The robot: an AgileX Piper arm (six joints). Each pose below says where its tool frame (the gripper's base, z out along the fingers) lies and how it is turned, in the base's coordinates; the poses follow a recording.
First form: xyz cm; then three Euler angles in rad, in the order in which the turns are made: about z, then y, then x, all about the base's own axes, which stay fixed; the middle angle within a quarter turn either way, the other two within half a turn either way.
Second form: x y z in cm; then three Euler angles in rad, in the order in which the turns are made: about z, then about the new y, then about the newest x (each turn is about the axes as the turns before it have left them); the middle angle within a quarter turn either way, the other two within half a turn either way. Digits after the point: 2 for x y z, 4 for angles.
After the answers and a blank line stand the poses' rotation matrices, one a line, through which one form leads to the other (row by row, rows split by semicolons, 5 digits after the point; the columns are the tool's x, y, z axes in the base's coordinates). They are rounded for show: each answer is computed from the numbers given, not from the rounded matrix.
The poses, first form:
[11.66 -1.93 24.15 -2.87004 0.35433 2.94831]
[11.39 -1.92 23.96 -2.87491 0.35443 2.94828]
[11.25 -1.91 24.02 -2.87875 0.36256 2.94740]
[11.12 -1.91 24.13 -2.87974 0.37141 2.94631]
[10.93 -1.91 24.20 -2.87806 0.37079 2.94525]
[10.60 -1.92 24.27 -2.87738 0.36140 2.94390]
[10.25 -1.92 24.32 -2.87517 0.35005 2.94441]
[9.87 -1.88 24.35 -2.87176 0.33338 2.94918]
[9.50 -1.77 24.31 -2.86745 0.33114 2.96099]
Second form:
[11.66 -1.93 24.15 2.9248 0.3893 -3.0401]
[11.39 -1.92 23.96 2.9300 0.3889 -3.0381]
[11.25 -1.91 24.02 2.9354 0.3965 -3.0374]
[11.12 -1.91 24.13 2.9379 0.4051 -3.0378]
[10.93 -1.91 24.20 2.9364 0.4049 -3.0372]
[10.60 -1.92 24.27 2.9352 0.3962 -3.0340]
[10.25 -1.92 24.32 2.9314 0.3855 -3.0330]
[9.87 -1.88 24.35 2.9240 0.3689 -3.0356]
[9.50 -1.77 24.31 2.9148 0.3645 -3.0491]

-0.90351 0.25156 0.34696; 0.19903 0.96329 -0.18015; -0.37955 -0.09371 -0.92041
-0.90469 0.24715 0.34706; 0.19431 0.96425 -0.18017; -0.37918 -0.09556 -0.92038
-0.90288 0.24294 0.35467; 0.18885 0.96529 -0.18043; -0.38619 -0.09593 -0.91742
-0.90005 0.24122 0.36293; 0.18593 0.96578 -0.18081; -0.39413 -0.09526 -0.91411
-0.89986 0.24279 0.36235; 0.18724 0.96534 -0.18183; -0.39394 -0.09577 -0.91413
-0.90294 0.24428 0.35358; 0.18903 0.96463 -0.18372; -0.38596 -0.09905 -0.91718
-0.90621 0.24732 0.34294; 0.19337 0.96371 -0.18403; -0.37601 -0.10045 -0.92115
-0.91075 0.25189 0.32724; 0.20134 0.96271 -0.18070; -0.36055 -0.09869 -0.92750
-0.91036 0.25601 0.32512; 0.21010 0.96281 -0.16986; -0.35652 -0.08633 -0.93029

